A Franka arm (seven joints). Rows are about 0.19 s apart.
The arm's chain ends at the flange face. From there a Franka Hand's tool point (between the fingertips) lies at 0.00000 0.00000 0.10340 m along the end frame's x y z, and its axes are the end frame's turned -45 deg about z.
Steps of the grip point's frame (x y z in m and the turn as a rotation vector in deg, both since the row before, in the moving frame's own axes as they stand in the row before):
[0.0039, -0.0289, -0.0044, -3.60, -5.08, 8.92]
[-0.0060, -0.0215, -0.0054, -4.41, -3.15, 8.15]
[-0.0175, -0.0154, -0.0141, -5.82, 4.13, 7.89]
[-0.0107, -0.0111, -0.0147, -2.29, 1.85, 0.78]
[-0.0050, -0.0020, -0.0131, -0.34, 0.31, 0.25]
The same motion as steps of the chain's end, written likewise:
[-0.0149, -0.0341, -0.0038, -6.14, -1.05, 8.92]
[-0.0204, -0.0207, -0.0049, -5.35, 0.89, 8.15]
[-0.0357, -0.0015, -0.0133, -1.20, 7.04, 7.89]
[-0.0207, -0.0009, -0.0146, -0.31, 2.93, 0.78]
[-0.0058, 0.0021, -0.0131, -0.02, 0.46, 0.25]

